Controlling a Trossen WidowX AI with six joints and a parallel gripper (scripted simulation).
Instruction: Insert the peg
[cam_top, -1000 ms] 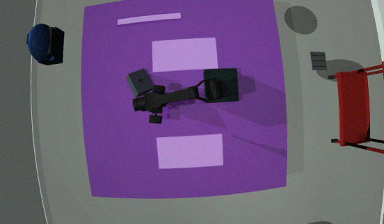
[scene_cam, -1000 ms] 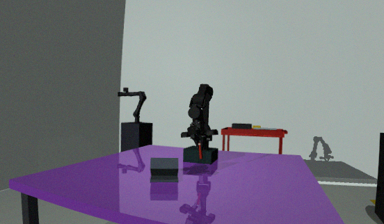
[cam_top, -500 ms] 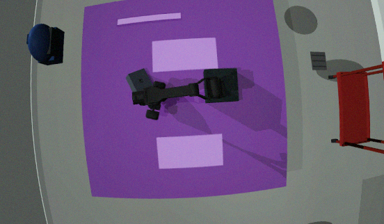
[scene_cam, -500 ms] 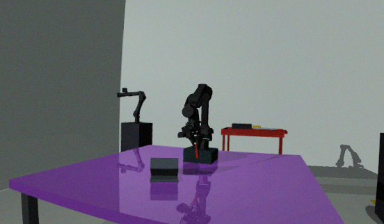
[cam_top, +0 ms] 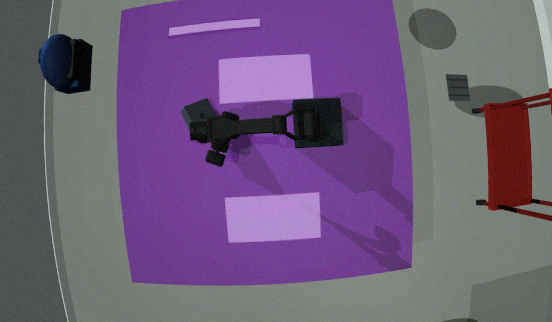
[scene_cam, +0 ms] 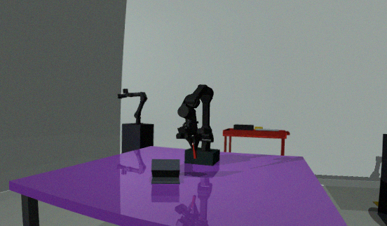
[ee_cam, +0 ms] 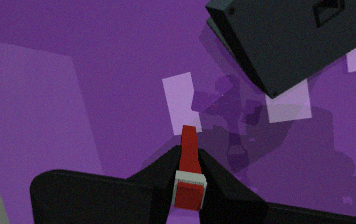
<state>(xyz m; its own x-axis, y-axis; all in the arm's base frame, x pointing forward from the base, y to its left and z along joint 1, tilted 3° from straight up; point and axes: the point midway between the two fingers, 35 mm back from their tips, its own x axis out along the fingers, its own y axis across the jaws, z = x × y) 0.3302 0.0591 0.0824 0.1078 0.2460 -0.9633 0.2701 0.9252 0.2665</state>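
Now: gripper tip 110 mm short of the sloped panel, 100 mm to the left of it and 80 mm above it. Also, from my gripper tip: red peg (20 mm above).
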